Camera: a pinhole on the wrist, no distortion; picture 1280 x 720 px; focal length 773.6 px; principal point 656.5 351.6 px. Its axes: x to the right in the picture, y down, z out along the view. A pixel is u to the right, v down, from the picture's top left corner.
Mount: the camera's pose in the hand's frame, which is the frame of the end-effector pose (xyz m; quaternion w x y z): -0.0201 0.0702 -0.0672 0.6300 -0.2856 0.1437 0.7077
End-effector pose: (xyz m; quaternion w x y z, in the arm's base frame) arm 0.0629 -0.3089 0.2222 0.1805 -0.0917 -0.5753 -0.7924
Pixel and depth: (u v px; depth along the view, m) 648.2 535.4 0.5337
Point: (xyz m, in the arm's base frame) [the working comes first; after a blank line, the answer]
In the camera's frame: -0.0057 0.1268 0.5337

0.4178 -0.0336 0.5424
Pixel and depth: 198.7 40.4 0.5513
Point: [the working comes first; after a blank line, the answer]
In the camera's frame: -0.3262 -0.2218 0.5513

0.0059 0.1978 0.5792
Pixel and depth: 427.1 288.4 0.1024
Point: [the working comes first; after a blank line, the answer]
In the camera's frame: -0.0304 -0.0084 0.1024

0.1326 -0.2999 0.3131
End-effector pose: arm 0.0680 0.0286 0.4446 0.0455 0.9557 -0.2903 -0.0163
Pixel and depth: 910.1 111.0 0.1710
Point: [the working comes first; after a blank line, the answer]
In the camera's frame: 0.0561 -0.0532 0.1710

-0.0641 -0.1525 0.4218
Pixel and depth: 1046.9 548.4 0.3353
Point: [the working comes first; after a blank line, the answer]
In the camera's frame: 0.1692 0.0853 0.3353

-0.3024 -0.1911 0.3956
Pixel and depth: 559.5 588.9 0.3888
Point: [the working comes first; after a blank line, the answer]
In the camera's frame: -0.0488 0.1193 0.3888

-0.2574 -0.0584 0.2170
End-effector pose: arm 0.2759 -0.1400 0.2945 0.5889 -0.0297 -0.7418 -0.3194
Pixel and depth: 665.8 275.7 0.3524
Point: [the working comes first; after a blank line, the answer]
In the camera's frame: 0.0042 -0.0346 0.3524

0.2278 0.2123 0.3361
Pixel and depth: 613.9 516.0 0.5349
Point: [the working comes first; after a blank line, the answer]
In the camera's frame: -0.0295 0.1137 0.5349

0.1841 0.3860 0.1800
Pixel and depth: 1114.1 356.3 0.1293
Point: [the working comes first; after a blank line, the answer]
In the camera's frame: 0.0765 0.0008 0.1293

0.3860 0.0356 0.3380
